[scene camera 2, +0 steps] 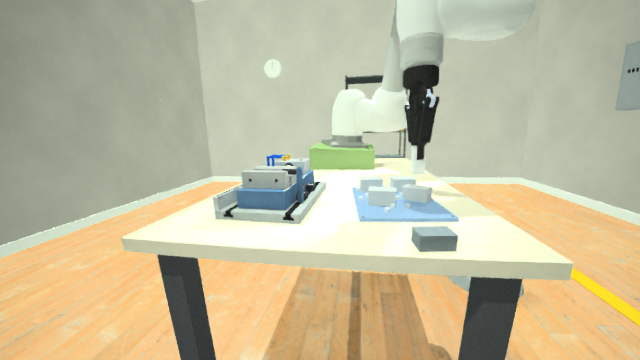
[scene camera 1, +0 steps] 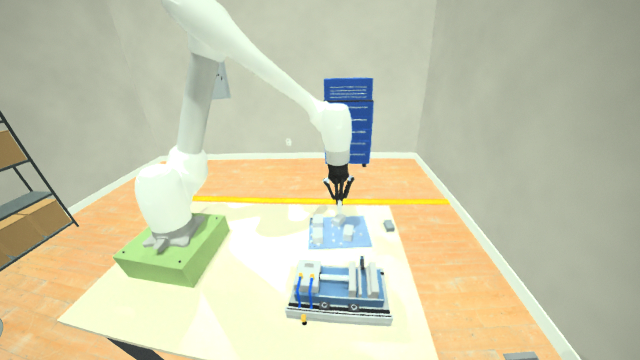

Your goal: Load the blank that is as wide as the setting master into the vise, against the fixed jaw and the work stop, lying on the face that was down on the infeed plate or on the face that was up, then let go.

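Seen in the pictures: gripper, fingertip midpoint: (scene camera 2: 417,173) (scene camera 1: 339,211); arm's base, link origin: (scene camera 2: 346,145) (scene camera 1: 176,231).
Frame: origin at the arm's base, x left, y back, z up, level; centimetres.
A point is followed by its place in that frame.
My gripper (scene camera 1: 339,208) @[y -67.4, x 9.0, z -2.7 cm] (scene camera 2: 418,166) @[y -67.4, x 9.0, z -2.7 cm] is shut with nothing between its fingers. It points down above the angled grey blank (scene camera 1: 339,220) @[y -67.1, x 7.0, z -6.2 cm] (scene camera 2: 417,193) @[y -68.9, x 8.6, z -7.2 cm] at the back of the blue infeed plate (scene camera 1: 357,243) @[y -72.5, x -4.6, z -9.2 cm] (scene camera 2: 370,215) @[y -76.8, x -4.2, z -9.2 cm]. Another blank (scene camera 1: 348,233) @[y -69.2, x -2.1, z -5.6 cm] (scene camera 2: 382,196) @[y -71.3, x -0.3, z -6.9 cm] lies nearer the vise. Two more blanks, one (scene camera 1: 318,235) @[y -57.2, x -1.6, z -5.6 cm] (scene camera 2: 371,183) @[y -58.9, x -0.1, z -6.8 cm] and another (scene camera 1: 318,220) @[y -57.9, x 7.5, z -5.6 cm] (scene camera 2: 403,182) @[y -59.9, x 8.4, z -6.5 cm], lie on the robot's side. The dark grey setting master (scene camera 1: 389,226) @[y -88.0, x 1.3, z -7.5 cm] (scene camera 2: 434,239) @[y -90.3, x 2.2, z -8.1 cm] lies beside the plate. The vise's fixed jaw (scene camera 1: 373,281) @[y -71.0, x -27.8, z -0.4 cm] (scene camera 2: 265,179) @[y -72.7, x -25.7, z -2.0 cm] and upright work stop (scene camera 1: 362,262) @[y -69.6, x -20.7, z -0.4 cm] (scene camera 2: 300,182) @[y -70.7, x -18.5, z -3.3 cm] show; no blank is visible between the jaws.
The movable jaw (scene camera 1: 352,281) stands apart from the fixed jaw. Blue hoses (scene camera 1: 311,292) @[y -53.1, x -27.0, z -3.5 cm] rise at the vise's actuator end. The green robot base (scene camera 1: 165,262) @[y -4.7, x -16.1, z 0.5 cm] (scene camera 2: 342,157) @[y -14.5, x -3.7, z -4.4 cm] stands on the table. A blue cabinet (scene camera 1: 362,120) is behind the table in scene camera 1.
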